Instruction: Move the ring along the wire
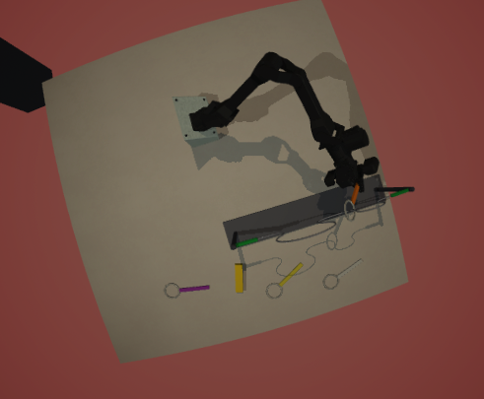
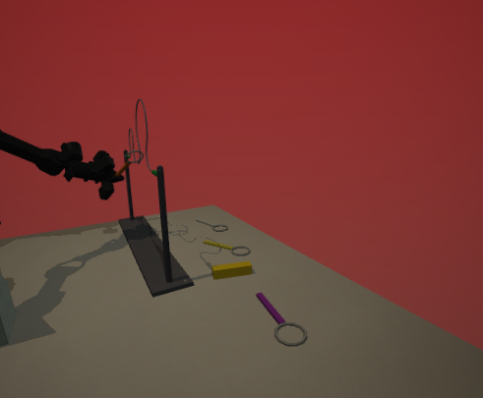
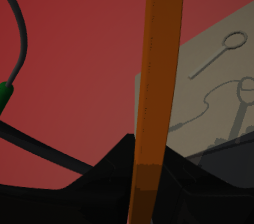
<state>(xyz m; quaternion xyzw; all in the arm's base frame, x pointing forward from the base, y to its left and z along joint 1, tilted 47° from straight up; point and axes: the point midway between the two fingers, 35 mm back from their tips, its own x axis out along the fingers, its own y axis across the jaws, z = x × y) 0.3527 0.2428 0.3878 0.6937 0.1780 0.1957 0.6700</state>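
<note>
The orange-handled ring is 1 cm ahead of my gripper tip, 6 cm to the right of it and 6 cm above it. Also, from my gripper tip: yellow-handled ring 28 cm ahead, 32 cm to the right, 22 cm below; then grey-handled ring 32 cm ahead, 9 cm to the right, 22 cm below; then yellow block 21 cm ahead, 48 cm to the right, 21 cm below.
</note>
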